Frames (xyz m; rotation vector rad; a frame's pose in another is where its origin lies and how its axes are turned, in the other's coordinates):
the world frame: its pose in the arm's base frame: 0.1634 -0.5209 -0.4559 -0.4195 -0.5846 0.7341
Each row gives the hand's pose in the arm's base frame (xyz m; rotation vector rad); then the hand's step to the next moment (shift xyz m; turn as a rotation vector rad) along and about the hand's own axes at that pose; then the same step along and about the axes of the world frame.
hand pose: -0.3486 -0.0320 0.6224 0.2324 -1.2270 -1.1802
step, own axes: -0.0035 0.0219 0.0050 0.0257 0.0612 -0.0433
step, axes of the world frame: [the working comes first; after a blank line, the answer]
step, axes of the arm's base frame: 0.0088 0.0145 0.0151 0.0668 -0.0121 0.0410

0.0210 -0.0029 0.0082 0.0453 -0.0638 -0.0125
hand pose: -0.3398 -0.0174 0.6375 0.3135 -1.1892 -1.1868
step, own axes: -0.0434 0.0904 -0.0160 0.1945 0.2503 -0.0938
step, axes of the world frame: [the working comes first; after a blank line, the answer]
step, axes of the arm's base frame: 0.0667 0.0676 0.0359 0.1947 -0.0932 0.2504

0.1012 -0.0074 -0.0041 0.1355 -0.2966 0.0546
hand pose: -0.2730 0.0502 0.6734 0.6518 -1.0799 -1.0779
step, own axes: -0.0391 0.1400 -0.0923 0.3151 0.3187 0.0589
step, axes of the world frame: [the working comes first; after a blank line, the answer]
step, axes of the arm's base frame: 0.1340 0.0820 0.0705 0.0881 -0.1687 0.4100

0.1637 -0.0502 -0.0178 0.0724 -0.3813 0.2317
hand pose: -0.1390 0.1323 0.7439 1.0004 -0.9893 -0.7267
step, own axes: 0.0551 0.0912 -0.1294 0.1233 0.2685 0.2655
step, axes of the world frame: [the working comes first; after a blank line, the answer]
step, axes of the arm's base frame: 0.1458 0.0317 0.0764 -0.1797 -0.0938 0.3416

0.1365 -0.0931 -0.0284 -0.0569 -0.1599 0.3592
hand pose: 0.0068 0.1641 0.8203 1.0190 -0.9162 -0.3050
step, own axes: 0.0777 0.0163 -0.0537 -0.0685 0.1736 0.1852
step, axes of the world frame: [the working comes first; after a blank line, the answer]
step, axes of the arm's base frame: 0.0857 -0.0068 0.0423 -0.2164 0.0216 0.1478

0.0610 -0.0705 -0.0225 -0.0625 0.0419 0.2519
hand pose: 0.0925 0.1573 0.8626 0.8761 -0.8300 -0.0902
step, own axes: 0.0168 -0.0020 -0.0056 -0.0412 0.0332 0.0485
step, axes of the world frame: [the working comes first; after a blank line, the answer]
step, axes of the arm's base frame: 0.0159 -0.0043 0.0068 -0.0697 0.0067 0.0159

0.0088 -0.0145 -0.0055 -0.0313 0.0306 0.0569
